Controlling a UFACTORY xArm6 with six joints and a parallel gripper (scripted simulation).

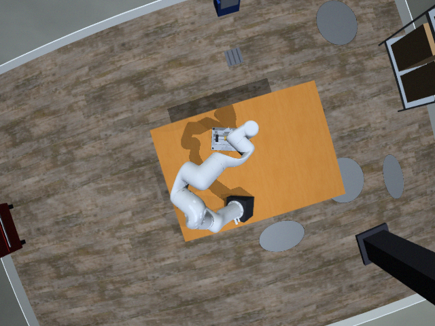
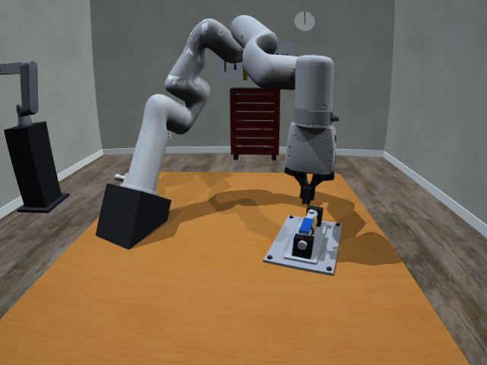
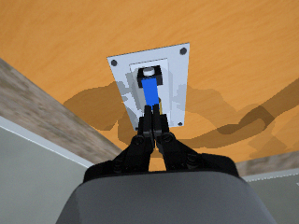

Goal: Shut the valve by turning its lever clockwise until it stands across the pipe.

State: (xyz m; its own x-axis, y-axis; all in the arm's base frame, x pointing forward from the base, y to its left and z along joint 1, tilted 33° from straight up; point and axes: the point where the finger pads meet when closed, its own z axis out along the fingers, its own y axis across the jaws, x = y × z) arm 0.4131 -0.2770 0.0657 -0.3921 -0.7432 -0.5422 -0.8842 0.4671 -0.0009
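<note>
Now: hand 8 cm above the lever, 4 cm to the right of it and 2 cm short of it. Also, from my hand: baseplate 17 cm below, 7 cm to the left, 4 cm ahead.
</note>
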